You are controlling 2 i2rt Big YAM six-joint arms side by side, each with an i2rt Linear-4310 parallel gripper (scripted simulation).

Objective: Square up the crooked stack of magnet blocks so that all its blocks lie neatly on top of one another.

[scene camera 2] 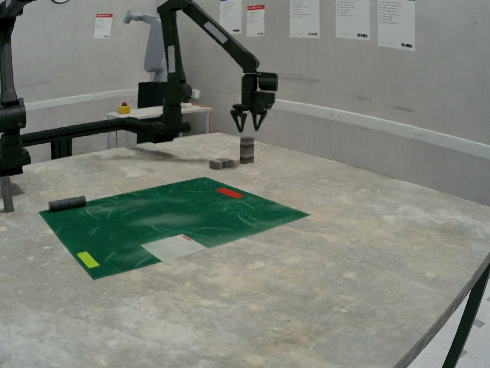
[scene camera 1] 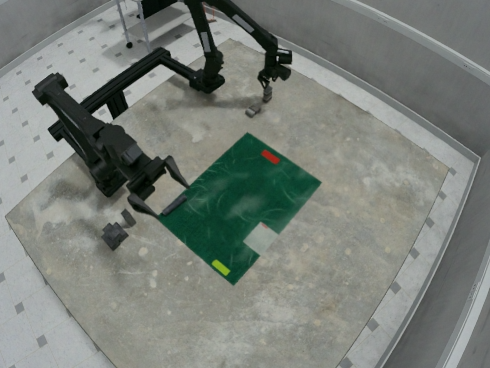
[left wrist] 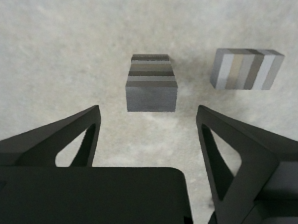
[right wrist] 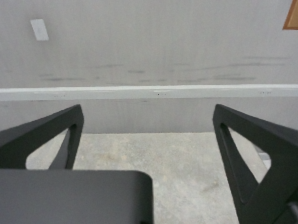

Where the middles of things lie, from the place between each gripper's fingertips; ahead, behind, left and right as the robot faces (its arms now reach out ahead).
Labels:
Now: left hand 4 cm above the magnet block (left wrist: 142, 96).
My right hand (scene camera 1: 174, 202) is 910 mm to the right of the magnet block, 520 mm above it and 270 mm past it.

